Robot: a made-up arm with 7 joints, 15 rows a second.
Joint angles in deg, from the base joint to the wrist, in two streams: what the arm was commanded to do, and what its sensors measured. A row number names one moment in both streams.
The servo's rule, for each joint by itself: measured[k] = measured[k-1] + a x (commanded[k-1-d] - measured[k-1]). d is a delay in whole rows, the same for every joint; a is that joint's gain. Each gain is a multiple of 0.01, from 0.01 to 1. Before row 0 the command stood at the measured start. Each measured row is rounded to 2 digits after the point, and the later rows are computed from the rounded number. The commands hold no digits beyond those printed.
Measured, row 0:
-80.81 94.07 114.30 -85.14 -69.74 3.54 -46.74
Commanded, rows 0 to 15:
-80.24 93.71 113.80 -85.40 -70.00 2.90 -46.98
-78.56 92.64 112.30 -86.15 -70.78 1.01 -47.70
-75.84 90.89 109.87 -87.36 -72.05 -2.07 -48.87
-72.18 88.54 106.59 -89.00 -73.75 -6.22 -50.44
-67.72 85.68 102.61 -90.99 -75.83 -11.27 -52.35
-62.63 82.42 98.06 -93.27 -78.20 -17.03 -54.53
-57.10 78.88 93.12 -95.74 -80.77 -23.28 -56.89
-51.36 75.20 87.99 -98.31 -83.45 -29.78 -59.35
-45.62 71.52 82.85 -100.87 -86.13 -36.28 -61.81
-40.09 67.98 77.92 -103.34 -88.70 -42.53 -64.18
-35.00 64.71 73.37 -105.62 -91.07 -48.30 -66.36
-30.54 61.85 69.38 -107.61 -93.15 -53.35 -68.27
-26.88 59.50 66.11 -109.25 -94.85 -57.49 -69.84
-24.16 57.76 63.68 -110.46 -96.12 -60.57 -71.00
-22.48 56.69 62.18 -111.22 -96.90 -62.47 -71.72
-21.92 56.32 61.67 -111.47 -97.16 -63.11 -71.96
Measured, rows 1 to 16:
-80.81 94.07 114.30 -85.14 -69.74 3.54 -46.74
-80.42 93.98 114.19 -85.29 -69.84 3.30 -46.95
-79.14 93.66 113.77 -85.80 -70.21 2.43 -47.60
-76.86 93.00 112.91 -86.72 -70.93 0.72 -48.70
-73.63 91.93 111.52 -88.07 -72.03 -1.92 -50.21
-69.55 90.43 109.56 -89.79 -73.51 -5.47 -52.07
-64.78 88.51 107.03 -91.84 -75.34 -9.86 -54.21
-59.48 86.20 103.97 -94.14 -77.46 -14.96 -56.54
-53.88 83.56 100.45 -96.60 -79.80 -20.59 -58.98
-48.18 80.67 96.58 -99.12 -82.27 -26.55 -61.44
-42.60 77.62 92.47 -101.61 -84.78 -32.62 -63.82
-37.36 74.52 88.27 -103.98 -87.23 -38.58 -66.03
-32.65 71.48 84.11 -106.12 -89.54 -44.19 -67.98
-28.67 68.60 80.15 -107.97 -91.61 -49.24 -69.60
-25.56 66.00 76.53 -109.44 -93.37 -53.55 -70.82
-23.43 63.77 73.37 -110.49 -94.75 -56.94 -71.60
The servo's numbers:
d 1
a 0.69 0.24 0.22 0.59 0.39 0.38 0.87

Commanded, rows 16 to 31:
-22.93 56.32 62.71 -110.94 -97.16 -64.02 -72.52
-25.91 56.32 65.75 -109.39 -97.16 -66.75 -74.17
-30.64 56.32 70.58 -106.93 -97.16 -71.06 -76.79
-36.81 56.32 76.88 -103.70 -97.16 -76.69 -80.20
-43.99 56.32 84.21 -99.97 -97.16 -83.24 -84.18
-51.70 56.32 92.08 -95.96 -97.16 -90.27 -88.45
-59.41 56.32 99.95 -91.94 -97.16 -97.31 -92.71
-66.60 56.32 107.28 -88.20 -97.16 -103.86 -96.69
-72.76 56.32 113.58 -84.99 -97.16 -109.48 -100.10
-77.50 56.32 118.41 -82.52 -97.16 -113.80 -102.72
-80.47 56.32 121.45 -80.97 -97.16 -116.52 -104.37
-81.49 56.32 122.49 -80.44 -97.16 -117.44 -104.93
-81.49 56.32 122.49 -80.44 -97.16 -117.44 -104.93
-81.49 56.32 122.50 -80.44 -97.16 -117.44 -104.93
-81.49 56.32 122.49 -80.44 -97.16 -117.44 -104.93
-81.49 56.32 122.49 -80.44 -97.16 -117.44 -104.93
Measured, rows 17 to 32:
-22.39 61.98 70.80 -111.07 -95.69 -59.28 -71.91
-22.76 60.62 69.02 -110.99 -96.26 -61.08 -72.44
-24.93 59.59 68.30 -110.05 -96.61 -63.23 -73.95
-28.87 58.81 68.80 -108.21 -96.82 -66.21 -76.42
-34.35 58.21 70.58 -105.55 -96.95 -70.19 -79.71
-41.00 57.76 73.58 -102.26 -97.03 -75.15 -83.60
-48.38 57.41 77.65 -98.54 -97.08 -80.90 -87.82
-55.99 57.15 82.56 -94.65 -97.11 -87.14 -92.07
-63.31 56.95 88.00 -90.84 -97.13 -93.49 -96.09
-69.83 56.80 93.63 -87.39 -97.14 -99.57 -99.58
-75.12 56.68 99.08 -84.52 -97.15 -104.98 -102.31
-78.81 56.59 104.00 -82.43 -97.15 -109.37 -104.10
-80.66 56.53 108.07 -81.26 -97.15 -112.44 -104.82
-81.23 56.48 111.24 -80.78 -97.15 -114.34 -104.92
-81.41 56.44 113.72 -80.58 -97.15 -115.52 -104.93
-81.47 56.41 115.65 -80.50 -97.15 -116.25 -104.93

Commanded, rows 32 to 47:
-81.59 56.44 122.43 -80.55 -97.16 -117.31 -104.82
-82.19 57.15 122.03 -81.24 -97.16 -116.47 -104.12
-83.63 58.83 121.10 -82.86 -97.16 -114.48 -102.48
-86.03 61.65 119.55 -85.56 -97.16 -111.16 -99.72
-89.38 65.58 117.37 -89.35 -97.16 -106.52 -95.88
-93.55 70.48 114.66 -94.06 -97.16 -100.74 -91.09
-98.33 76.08 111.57 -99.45 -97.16 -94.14 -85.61
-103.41 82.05 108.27 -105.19 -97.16 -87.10 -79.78
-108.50 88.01 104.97 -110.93 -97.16 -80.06 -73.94
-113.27 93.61 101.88 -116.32 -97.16 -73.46 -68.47
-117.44 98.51 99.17 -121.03 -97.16 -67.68 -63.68
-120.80 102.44 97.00 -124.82 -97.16 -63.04 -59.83
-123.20 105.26 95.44 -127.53 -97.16 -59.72 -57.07
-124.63 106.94 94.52 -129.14 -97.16 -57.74 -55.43
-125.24 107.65 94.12 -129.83 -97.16 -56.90 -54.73
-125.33 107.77 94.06 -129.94 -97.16 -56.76 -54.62
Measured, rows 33 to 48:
-81.48 56.39 117.15 -80.46 -97.15 -116.70 -104.93
-81.56 56.40 118.31 -80.51 -97.15 -116.93 -104.83
-81.99 56.58 119.13 -80.94 -97.15 -116.76 -104.21
-83.12 57.12 119.56 -82.07 -97.15 -115.89 -102.70
-85.13 58.21 119.56 -84.13 -97.15 -114.09 -100.11
-88.06 59.98 119.08 -87.21 -97.15 -111.21 -96.43
-91.85 62.50 118.11 -91.25 -97.15 -107.23 -91.78
-96.32 65.76 116.67 -96.09 -97.15 -102.26 -86.41
-101.21 69.67 114.82 -101.46 -97.15 -96.50 -80.64
-106.24 74.07 112.65 -107.05 -97.15 -90.25 -74.81
-111.09 78.76 110.28 -112.52 -97.15 -83.87 -69.29
-115.47 83.50 107.84 -117.54 -97.15 -77.72 -64.41
-119.15 88.05 105.46 -121.84 -97.15 -72.14 -60.43
-121.94 92.18 103.26 -125.20 -97.15 -67.42 -57.51
-123.80 95.72 101.34 -127.52 -97.15 -63.74 -55.70
-124.79 98.58 99.75 -128.88 -97.15 -61.14 -54.86

